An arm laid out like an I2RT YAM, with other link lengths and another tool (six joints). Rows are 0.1 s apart.
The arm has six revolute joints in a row. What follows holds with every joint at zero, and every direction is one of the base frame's.
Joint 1 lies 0.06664 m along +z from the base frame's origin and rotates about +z.
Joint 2 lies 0.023 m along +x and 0.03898 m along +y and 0.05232 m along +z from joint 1 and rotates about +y.
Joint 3 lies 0.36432 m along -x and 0.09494 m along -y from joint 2 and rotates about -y.
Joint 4 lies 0.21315 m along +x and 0.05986 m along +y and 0.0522 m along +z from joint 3 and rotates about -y.
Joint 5 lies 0.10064 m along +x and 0.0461 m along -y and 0.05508 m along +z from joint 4 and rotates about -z.
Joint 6 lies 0.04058 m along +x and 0.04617 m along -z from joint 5 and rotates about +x.
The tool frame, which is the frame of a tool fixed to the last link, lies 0.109 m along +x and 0.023 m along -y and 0.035 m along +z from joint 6; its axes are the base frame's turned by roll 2.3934, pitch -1.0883 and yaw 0.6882 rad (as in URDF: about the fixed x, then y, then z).
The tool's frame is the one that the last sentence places.
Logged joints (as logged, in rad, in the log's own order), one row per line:
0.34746 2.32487 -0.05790 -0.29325 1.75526 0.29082
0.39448 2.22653 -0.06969 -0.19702 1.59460 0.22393
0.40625 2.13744 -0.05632 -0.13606 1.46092 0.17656
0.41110 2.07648 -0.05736 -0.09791 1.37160 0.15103
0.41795 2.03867 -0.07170 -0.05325 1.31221 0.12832
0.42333 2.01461 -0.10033 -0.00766 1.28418 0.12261
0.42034 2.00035 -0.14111 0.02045 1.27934 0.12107
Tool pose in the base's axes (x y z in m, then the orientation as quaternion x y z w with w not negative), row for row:
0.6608 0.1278 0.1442 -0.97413 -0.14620 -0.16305 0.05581
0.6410 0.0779 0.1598 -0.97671 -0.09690 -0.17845 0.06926
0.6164 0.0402 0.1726 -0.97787 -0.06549 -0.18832 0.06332
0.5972 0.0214 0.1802 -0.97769 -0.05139 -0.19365 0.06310
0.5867 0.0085 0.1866 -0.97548 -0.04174 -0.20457 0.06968
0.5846 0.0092 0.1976 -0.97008 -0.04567 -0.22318 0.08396
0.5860 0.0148 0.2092 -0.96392 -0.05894 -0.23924 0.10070
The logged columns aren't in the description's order. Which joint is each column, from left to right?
Columns, left to right: joint 6, joint 2, joint 5, joint 4, joint 3, joint 1.
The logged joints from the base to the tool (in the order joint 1, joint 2, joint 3, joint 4, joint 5, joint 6), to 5 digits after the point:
0.29082 2.32487 1.75526 -0.29325 -0.05790 0.34746
0.22393 2.22653 1.59460 -0.19702 -0.06969 0.39448
0.17656 2.13744 1.46092 -0.13606 -0.05632 0.40625
0.15103 2.07648 1.37160 -0.09791 -0.05736 0.41110
0.12832 2.03867 1.31221 -0.05325 -0.07170 0.41795
0.12261 2.01461 1.28418 -0.00766 -0.10033 0.42333
0.12107 2.00035 1.27934 0.02045 -0.14111 0.42034

